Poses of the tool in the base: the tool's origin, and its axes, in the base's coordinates. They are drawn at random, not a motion.
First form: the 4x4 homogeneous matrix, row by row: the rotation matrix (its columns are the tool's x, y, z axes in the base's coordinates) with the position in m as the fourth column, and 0 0 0 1 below. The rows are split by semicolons.
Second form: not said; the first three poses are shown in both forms.
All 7 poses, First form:
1: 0.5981, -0.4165, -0.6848, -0.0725; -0.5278, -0.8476, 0.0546, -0.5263; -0.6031, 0.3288, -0.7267, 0.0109; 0, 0, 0, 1
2: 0.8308, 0.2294, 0.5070, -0.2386; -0.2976, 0.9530, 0.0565, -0.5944; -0.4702, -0.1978, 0.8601, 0.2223; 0, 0, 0, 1
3: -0.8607, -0.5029, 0.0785, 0.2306; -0.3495, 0.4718, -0.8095, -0.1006; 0.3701, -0.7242, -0.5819, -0.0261; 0, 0, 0, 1
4: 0.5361, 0.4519, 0.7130, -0.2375; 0.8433, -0.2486, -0.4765, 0.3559; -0.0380, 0.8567, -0.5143, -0.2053; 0, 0, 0, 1
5: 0.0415, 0.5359, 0.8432, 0.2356; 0.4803, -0.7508, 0.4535, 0.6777; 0.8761, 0.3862, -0.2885, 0.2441; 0, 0, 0, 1
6: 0.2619, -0.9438, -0.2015, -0.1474; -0.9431, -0.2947, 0.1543, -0.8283; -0.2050, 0.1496, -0.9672, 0.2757; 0, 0, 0, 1
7: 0.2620, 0.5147, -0.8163, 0.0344; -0.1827, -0.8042, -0.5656, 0.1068; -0.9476, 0.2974, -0.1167, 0.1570; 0, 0, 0, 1
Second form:
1: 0.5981, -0.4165, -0.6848, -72.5; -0.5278, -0.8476, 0.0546, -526.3; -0.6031, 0.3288, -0.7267, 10.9; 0, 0, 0, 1
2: 0.8308, 0.2294, 0.5070, -238.6; -0.2976, 0.9530, 0.0565, -594.4; -0.4702, -0.1978, 0.8601, 222.3; 0, 0, 0, 1
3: -0.8607, -0.5029, 0.0785, 230.6; -0.3495, 0.4718, -0.8095, -100.6; 0.3701, -0.7242, -0.5819, -26.1; 0, 0, 0, 1
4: 0.5361, 0.4519, 0.7130, -237.5; 0.8433, -0.2486, -0.4765, 355.9; -0.0380, 0.8567, -0.5143, -205.3; 0, 0, 0, 1
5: 0.0415, 0.5359, 0.8432, 235.6; 0.4803, -0.7508, 0.4535, 677.7; 0.8761, 0.3862, -0.2885, 244.1; 0, 0, 0, 1
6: 0.2619, -0.9438, -0.2015, -147.4; -0.9431, -0.2947, 0.1543, -828.3; -0.2050, 0.1496, -0.9672, 275.7; 0, 0, 0, 1
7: 0.2620, 0.5147, -0.8163, 34.4; -0.1827, -0.8042, -0.5656, 106.8; -0.9476, 0.2974, -0.1167, 157.0; 0, 0, 0, 1
